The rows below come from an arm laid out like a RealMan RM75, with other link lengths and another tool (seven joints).
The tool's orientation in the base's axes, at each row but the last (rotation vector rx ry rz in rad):
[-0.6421, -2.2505, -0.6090]
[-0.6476, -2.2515, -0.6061]
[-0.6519, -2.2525, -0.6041]
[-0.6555, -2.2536, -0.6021]
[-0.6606, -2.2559, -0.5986]
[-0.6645, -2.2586, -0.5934]
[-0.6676, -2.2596, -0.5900]
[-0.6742, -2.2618, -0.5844]
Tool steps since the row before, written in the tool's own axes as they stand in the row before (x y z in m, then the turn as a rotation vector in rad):
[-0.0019, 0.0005, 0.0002, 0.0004, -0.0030, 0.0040]
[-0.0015, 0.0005, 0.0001, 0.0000, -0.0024, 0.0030]
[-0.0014, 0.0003, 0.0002, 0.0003, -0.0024, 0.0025]
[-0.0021, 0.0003, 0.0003, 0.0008, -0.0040, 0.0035]
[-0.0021, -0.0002, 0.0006, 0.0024, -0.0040, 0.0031]
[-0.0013, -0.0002, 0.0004, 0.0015, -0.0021, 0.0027]
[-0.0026, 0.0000, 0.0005, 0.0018, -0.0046, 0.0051]
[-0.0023, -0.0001, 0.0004, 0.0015, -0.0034, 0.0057]
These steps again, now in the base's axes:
[0.0014, 0.0000, -0.0014, -0.0040, 0.0002, -0.0030]
[0.0012, 0.0000, -0.0010, -0.0029, -0.0001, -0.0025]
[0.0010, 0.0000, -0.0011, -0.0029, -0.0003, -0.0019]
[0.0013, -0.0002, -0.0017, -0.0046, -0.0008, -0.0026]
[0.0009, -0.0004, -0.0020, -0.0055, -0.0006, -0.0012]
[0.0005, -0.0003, -0.0012, -0.0035, 0.0004, -0.0011]
[0.0014, -0.0005, -0.0022, -0.0064, 0.0000, -0.0030]
[0.0012, -0.0005, -0.0019, -0.0058, 0.0011, -0.0034]

